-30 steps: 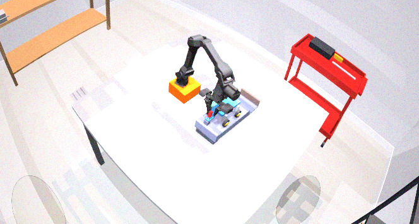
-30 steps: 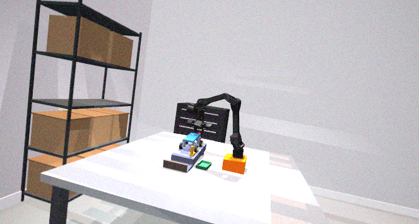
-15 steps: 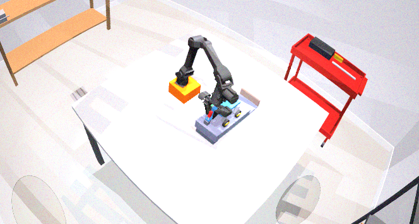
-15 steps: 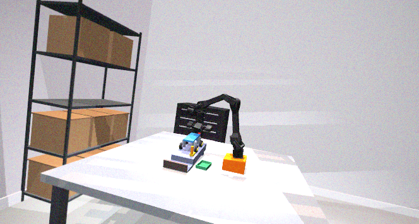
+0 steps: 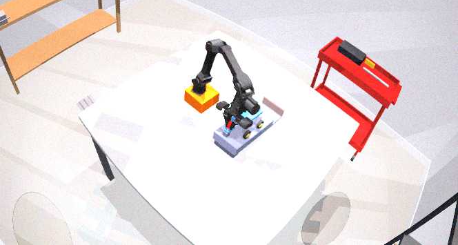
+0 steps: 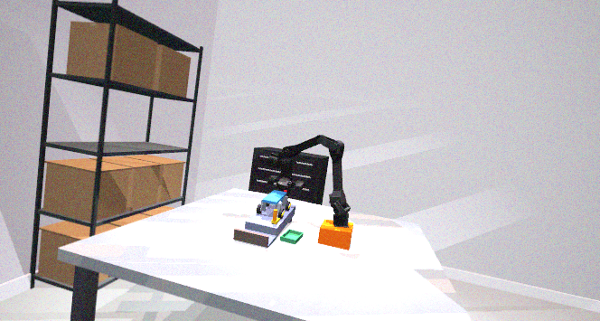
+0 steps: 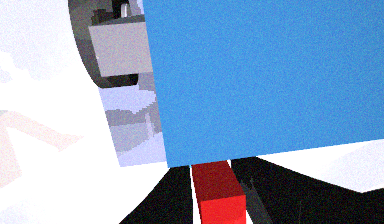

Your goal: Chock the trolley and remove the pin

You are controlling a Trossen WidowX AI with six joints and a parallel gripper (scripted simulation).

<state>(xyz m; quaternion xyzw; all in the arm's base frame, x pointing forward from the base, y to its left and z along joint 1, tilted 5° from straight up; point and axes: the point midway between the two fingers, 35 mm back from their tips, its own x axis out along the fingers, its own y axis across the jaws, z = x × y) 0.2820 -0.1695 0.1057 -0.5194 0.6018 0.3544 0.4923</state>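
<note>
My gripper tip is now 220 mm to the right of the yellow chock, 50 mm above it and 20 mm short of it. Also, from my gripper tip: red-headed stop pin right at my gripper tip; green tray 230 mm to the left, 140 mm below, 70 mm behind; trolley 110 mm to the left, 40 mm ahead, 20 mm below.
</note>
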